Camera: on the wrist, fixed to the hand. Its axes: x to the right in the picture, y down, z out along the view.
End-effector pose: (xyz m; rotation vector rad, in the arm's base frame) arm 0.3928 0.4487 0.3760 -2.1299 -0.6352 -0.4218
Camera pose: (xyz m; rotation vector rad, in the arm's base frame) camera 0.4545 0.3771 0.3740 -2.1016 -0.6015 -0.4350
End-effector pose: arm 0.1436 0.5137 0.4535 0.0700 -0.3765 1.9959
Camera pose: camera 0.0720 0.5249 0.3928 0.0509 -0.3354 2.0159
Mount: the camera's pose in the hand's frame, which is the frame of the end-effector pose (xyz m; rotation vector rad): 0.0285 0.0733 -0.0525 0.0231 0.0306 0.0169
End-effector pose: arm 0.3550 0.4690 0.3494 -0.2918 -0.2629 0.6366
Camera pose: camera 0.3545 0.5330 0.2797 -0.2816 -0.2238 0.6510
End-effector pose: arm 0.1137 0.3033 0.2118 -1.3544 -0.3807 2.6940
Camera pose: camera 0.1402 0.2477 0.1401 -1.3971 -0.3358 2.6791
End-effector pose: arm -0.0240 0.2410 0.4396 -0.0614 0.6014 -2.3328
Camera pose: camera -0.0096 0.1969 0.3572 -0.0099 0.5878 -2.3276
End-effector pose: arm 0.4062 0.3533 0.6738 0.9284 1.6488 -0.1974
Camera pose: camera 0.4147 0.4461 0.6900 0.9668 1.6693 -0.1919
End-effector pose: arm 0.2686 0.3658 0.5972 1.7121 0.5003 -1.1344
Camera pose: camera 0.3612 0.3759 0.6135 1.7528 0.4925 -1.1073
